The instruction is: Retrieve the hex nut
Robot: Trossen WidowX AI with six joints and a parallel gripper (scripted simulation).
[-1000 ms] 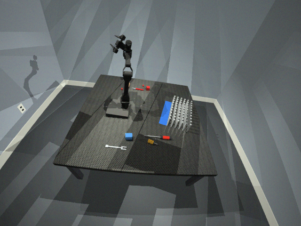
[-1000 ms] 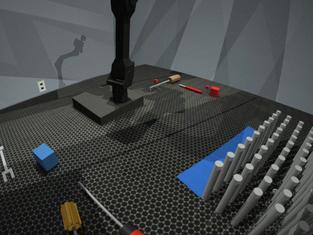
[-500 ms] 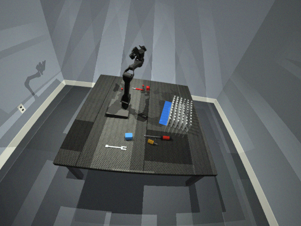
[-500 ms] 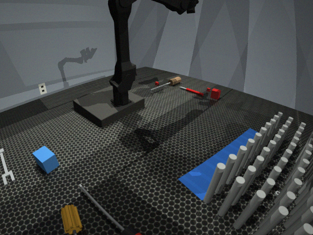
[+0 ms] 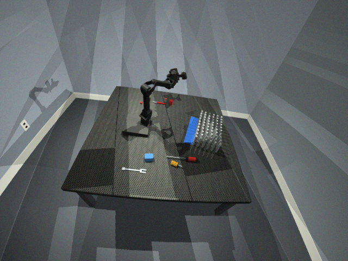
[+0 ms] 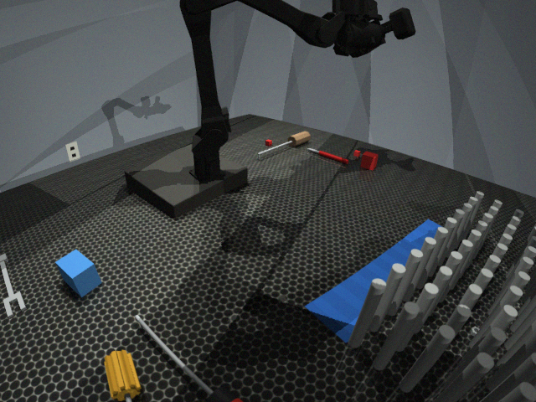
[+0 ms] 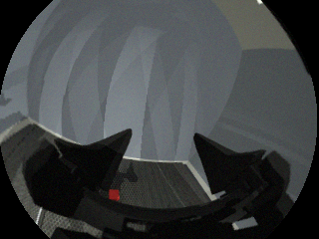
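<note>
Now: the red-handled tool 38 cm below my gripper tip, 18 cm behind it and 4 cm to the right of it. Round my gripper tip: blue taped strip 38 cm below, 33 cm to the right, 25 cm ahead; then hex nut 41 cm ahead, 38 cm to the right, 38 cm below; then blue cube 77 cm to the right, 37 cm below, 4 cm behind.
</note>
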